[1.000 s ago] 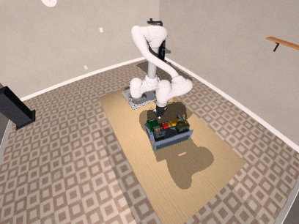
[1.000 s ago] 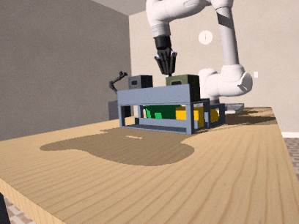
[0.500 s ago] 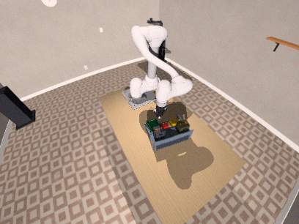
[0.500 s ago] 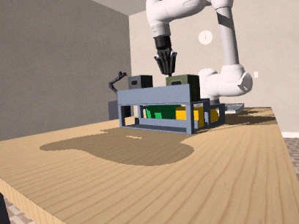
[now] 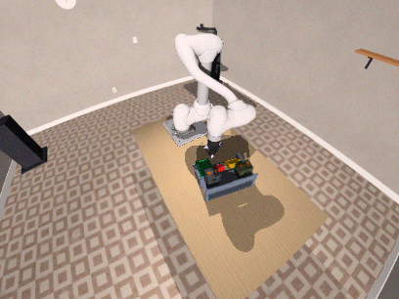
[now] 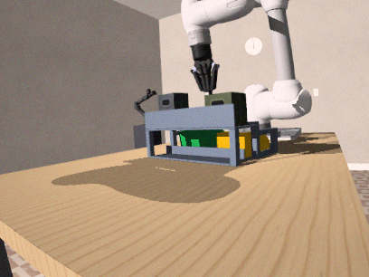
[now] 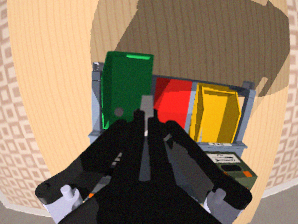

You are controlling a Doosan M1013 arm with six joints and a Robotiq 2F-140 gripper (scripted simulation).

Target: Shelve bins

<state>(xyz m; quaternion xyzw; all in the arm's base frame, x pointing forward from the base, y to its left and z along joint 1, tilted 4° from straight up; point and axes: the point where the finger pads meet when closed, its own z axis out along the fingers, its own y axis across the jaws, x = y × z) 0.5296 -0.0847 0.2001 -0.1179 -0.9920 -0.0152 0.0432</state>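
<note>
My gripper is now 14 cm above the green bin, 4 cm to the left of it and 2 cm past it. From my hand the other things lie so: dark box: 12 cm ahead, 9 cm to the right, 3 cm below; then yellow bin: 16 cm to the left, 15 cm below, 11 cm ahead.
</note>
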